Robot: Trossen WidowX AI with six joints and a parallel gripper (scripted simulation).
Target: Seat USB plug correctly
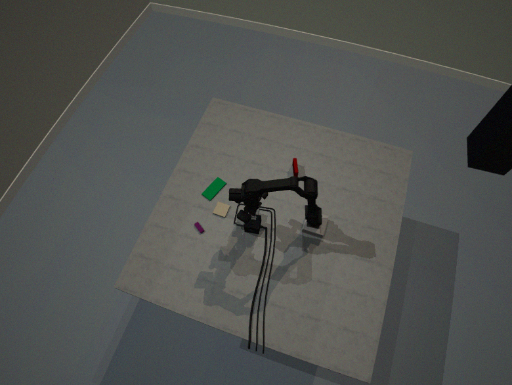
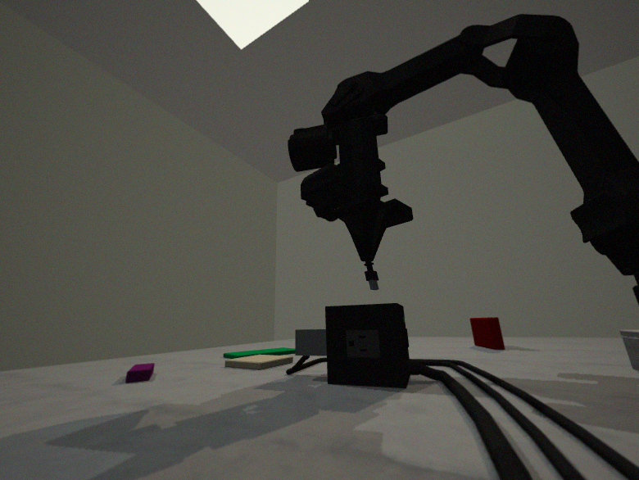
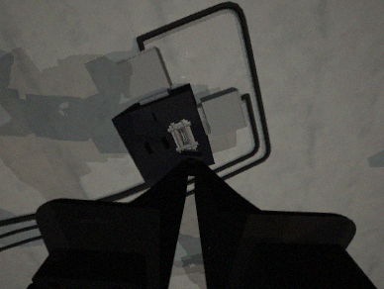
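My gripper tip is 2 cm above the USB plug. Also, from my gripper tip: purple block (27 cm ahead, 11 cm to the left, 13 cm below); beige tile (19 cm ahead, 2 cm to the right, 13 cm below); green flat plate (27 cm ahead, 13 cm to the right, 13 cm below).
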